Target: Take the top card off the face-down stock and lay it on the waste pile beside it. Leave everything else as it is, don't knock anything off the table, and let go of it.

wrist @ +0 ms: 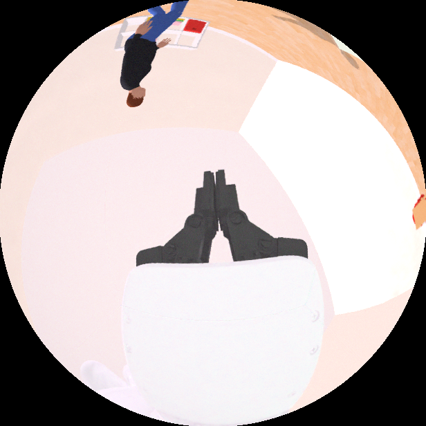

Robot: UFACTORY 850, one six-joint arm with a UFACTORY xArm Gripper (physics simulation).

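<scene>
My gripper (216,183) is in the middle of the wrist view, with its dark fingers pointing up in the frame. The two fingers are together, so it is shut, with no card between them. The face-down stock and the waste pile do not show in this view, and neither does the table top around them. Where the gripper is relative to the cards cannot be told.
A person (137,62) in a black top and blue trousers appears upside down at the upper left, before a white compartmented unit (204,35). A wooden floor (320,55) curves along the upper right. A bright white panel (340,175) fills the right. Pale walls surround these.
</scene>
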